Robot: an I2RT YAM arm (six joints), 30 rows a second.
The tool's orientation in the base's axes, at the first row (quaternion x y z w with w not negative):
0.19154 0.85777 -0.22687 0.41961
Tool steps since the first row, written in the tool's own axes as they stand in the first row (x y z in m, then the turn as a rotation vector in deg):
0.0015 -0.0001 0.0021 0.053 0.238 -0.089
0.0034 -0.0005 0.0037 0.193 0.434 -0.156
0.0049 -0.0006 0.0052 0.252 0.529 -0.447
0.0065 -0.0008 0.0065 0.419 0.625 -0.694
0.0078 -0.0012 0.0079 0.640 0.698 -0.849
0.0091 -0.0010 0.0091 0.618 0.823 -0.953
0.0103 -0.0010 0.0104 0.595 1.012 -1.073
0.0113 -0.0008 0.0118 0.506 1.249 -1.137
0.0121 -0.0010 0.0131 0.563 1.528 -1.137
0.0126 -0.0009 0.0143 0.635 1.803 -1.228
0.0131 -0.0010 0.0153 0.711 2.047 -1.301
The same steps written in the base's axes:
0.0004 -0.0010 -0.0023 0.037 0.252 -0.049
0.0001 -0.0020 -0.0046 0.016 0.470 -0.170
0.0002 -0.0027 -0.0066 -0.153 0.716 -0.081
0.0000 -0.0033 -0.0086 -0.356 0.954 -0.103
-0.0001 -0.0043 -0.0103 -0.543 1.130 -0.213
0.0000 -0.0046 -0.0121 -0.531 1.287 -0.167
0.0001 -0.0051 -0.0137 -0.496 1.506 -0.127
0.0006 -0.0056 -0.0154 -0.362 1.724 -0.074
0.0008 -0.0064 -0.0167 -0.250 1.962 -0.184
0.0013 -0.0069 -0.0178 -0.206 2.248 -0.255
0.0016 -0.0074 -0.0187 -0.170 2.500 -0.332

